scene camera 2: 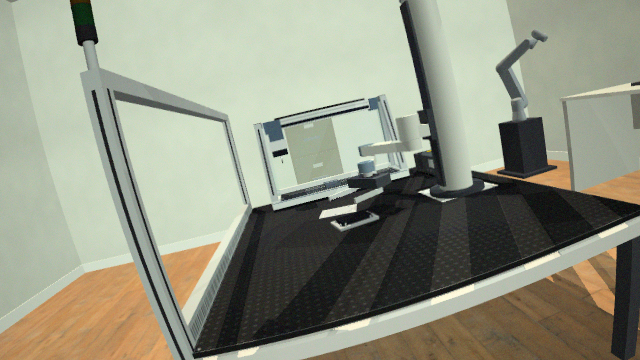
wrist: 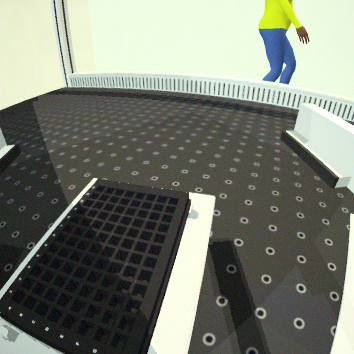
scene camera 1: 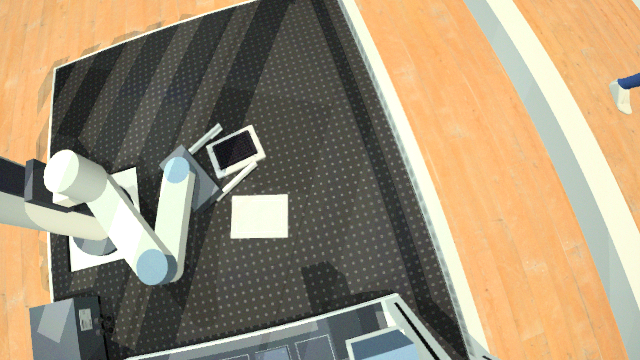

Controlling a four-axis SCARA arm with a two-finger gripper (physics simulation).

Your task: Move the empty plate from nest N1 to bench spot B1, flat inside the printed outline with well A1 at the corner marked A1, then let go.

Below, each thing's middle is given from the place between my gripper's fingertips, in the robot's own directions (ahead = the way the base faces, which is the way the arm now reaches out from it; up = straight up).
Now: the plate (scene camera 1: 233, 150) 3 cm behind my hand, 2 cm to the left of it and 8 cm below it.
